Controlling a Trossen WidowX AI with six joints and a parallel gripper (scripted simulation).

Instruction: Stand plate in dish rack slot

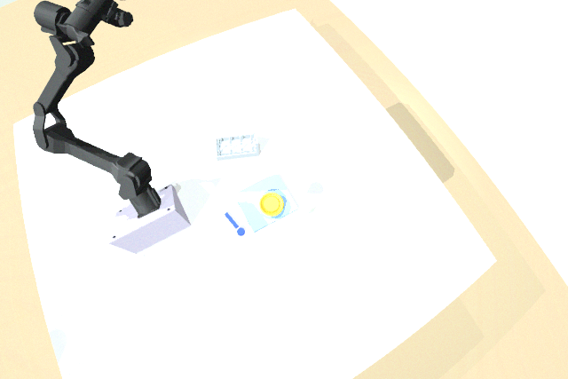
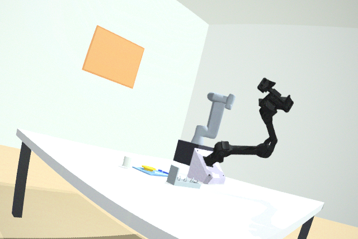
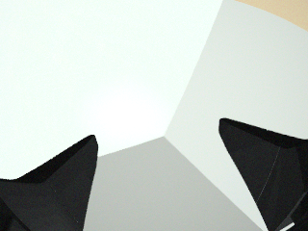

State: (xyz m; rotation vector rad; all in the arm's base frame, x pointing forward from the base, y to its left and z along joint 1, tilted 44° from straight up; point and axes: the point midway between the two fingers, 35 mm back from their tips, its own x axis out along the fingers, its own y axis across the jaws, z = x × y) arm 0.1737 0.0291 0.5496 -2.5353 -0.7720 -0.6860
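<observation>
Right now the yellow plate is 140 mm ahead of my gripper tip, 530 mm to the right of it and 480 mm below it. Round my gripper tip: grey dish rack (120 mm ahead, 300 mm to the right, 470 mm below); light blue mat (130 mm ahead, 510 mm to the right, 500 mm below); blue spoon (20 mm ahead, 540 mm to the right, 490 mm below).
</observation>
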